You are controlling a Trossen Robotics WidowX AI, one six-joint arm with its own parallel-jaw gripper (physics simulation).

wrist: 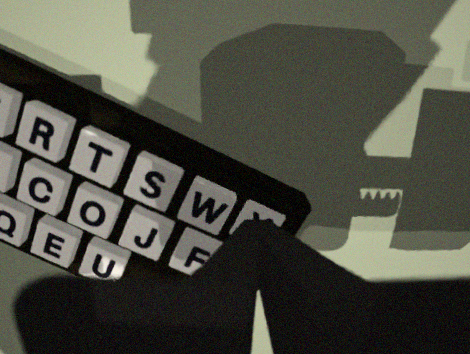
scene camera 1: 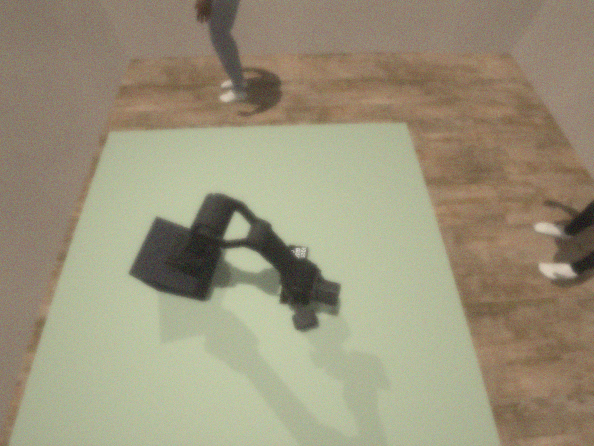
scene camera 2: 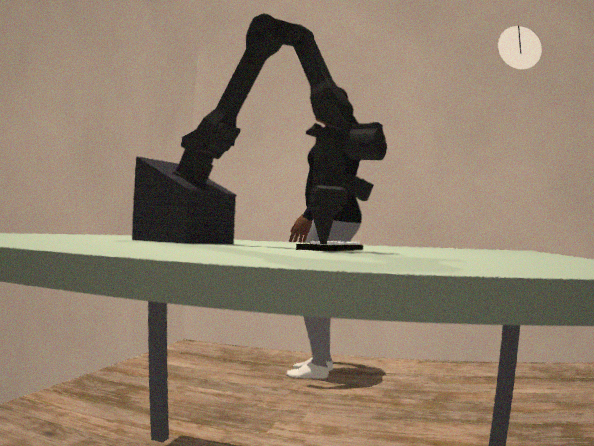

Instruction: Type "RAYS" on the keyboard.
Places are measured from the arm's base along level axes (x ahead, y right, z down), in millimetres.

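Pixels of known places: gripper, fingertip midpoint: [wrist: 255,232] [scene camera 2: 323,244]; arm's base at its link origin: [scene camera 1: 178,258] [scene camera 2: 189,177].
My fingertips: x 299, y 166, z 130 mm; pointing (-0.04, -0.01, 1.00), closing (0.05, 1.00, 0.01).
Ahead of a thing's pixels: the offset from my fingertips to its top centre.
The black keyboard [scene camera 1: 299,252] [scene camera 2: 306,247] [wrist: 290,202] with pale letter keys lies flat on the table. In scene camera 1 the arm covers most of it. My gripper [scene camera 2: 324,241] [wrist: 255,232] is shut and empty, pointing down, with its tip at the height of the key tops in scene camera 2. In the wrist view the tip covers most of the Y key @(dx +3, dy +0, dz -1 mm) [wrist: 251,211] at the end of the top row; contact or key travel cannot be told. The R key @(dx +31, dy -69, dz -5 mm) [wrist: 45,131] and S key @(dx +17, dy -34, dz -5 mm) [wrist: 154,183] show in the same row. The A key does not show in the wrist view.
The arm's dark base block [scene camera 1: 170,260] [scene camera 2: 182,210] stands on the green table [scene camera 1: 150,165] [scene camera 2: 450,300]. The W key @(dx +10, dy -17, dz -5 mm) [wrist: 207,205] and F key @(dx -9, dy -20, dz -5 mm) [wrist: 192,255] are close to the tip. People stand beyond the table, and a round clock [scene camera 2: 531,49] hangs on the wall.
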